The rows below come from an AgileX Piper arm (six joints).
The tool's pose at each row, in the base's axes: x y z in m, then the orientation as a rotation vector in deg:
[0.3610, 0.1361, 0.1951, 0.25, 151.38, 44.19]
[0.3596, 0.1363, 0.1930, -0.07, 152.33, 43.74]
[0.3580, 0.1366, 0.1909, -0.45, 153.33, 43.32]
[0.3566, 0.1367, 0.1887, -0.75, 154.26, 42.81]
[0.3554, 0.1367, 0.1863, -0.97, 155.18, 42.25]
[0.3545, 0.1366, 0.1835, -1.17, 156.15, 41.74]
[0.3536, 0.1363, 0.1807, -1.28, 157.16, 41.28]
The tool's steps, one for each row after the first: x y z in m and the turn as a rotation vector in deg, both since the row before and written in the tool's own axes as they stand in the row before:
[0.0021, -0.0008, 0.0012, 0.44, 0.84, -0.09]
[0.0023, -0.0007, 0.0012, 0.42, 0.91, -0.11]
[0.0021, -0.0009, 0.0013, 0.48, 0.81, -0.08]
[0.0019, -0.0011, 0.0015, 0.51, 0.78, -0.04]
[0.0017, -0.0014, 0.0019, 0.49, 0.84, 0.00]
[0.0017, -0.0015, 0.0019, 0.47, 0.87, 0.08]

